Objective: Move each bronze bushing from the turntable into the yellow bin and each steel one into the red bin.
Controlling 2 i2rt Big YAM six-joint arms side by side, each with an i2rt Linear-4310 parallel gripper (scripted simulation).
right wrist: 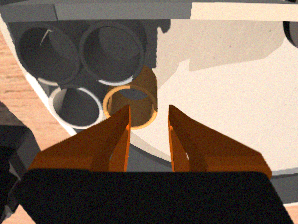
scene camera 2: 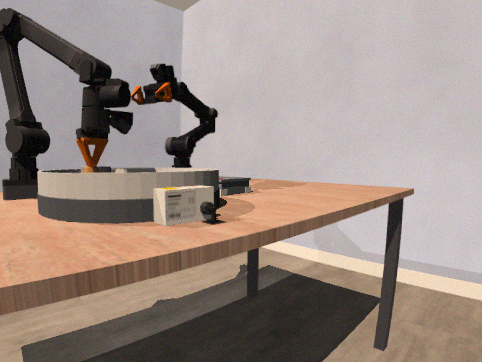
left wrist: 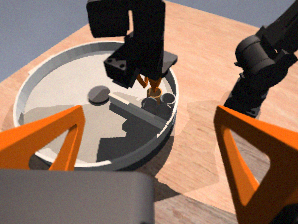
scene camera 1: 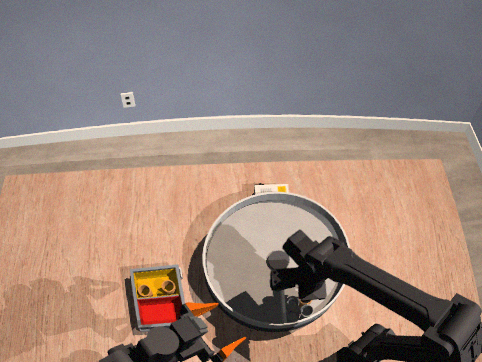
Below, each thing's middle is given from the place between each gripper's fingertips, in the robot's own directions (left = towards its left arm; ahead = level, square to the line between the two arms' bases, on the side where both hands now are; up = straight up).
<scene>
Right now my right hand (scene camera 2: pixel 91 167) is 40 cm to the right of the yellow bin (scene camera 1: pixel 154 279), 11 cm short of it and 8 cm above it. Also, from my right hand: red bin (scene camera 1: pixel 156 310) 40 cm to the left, 8 cm below, 2 cm ahead; then turntable (scene camera 1: pixel 248 244) 13 cm ahead, 5 cm to the left, 5 cm below.
Now: the red bin 130 mm ahead of my left hand, 170 mm to the left of it and 310 mm below it. Round my left hand: turntable 230 mm ahead, 180 mm to the right, 280 mm below; yellow bin 210 mm ahead, 180 mm to the left, 310 mm below.
</scene>
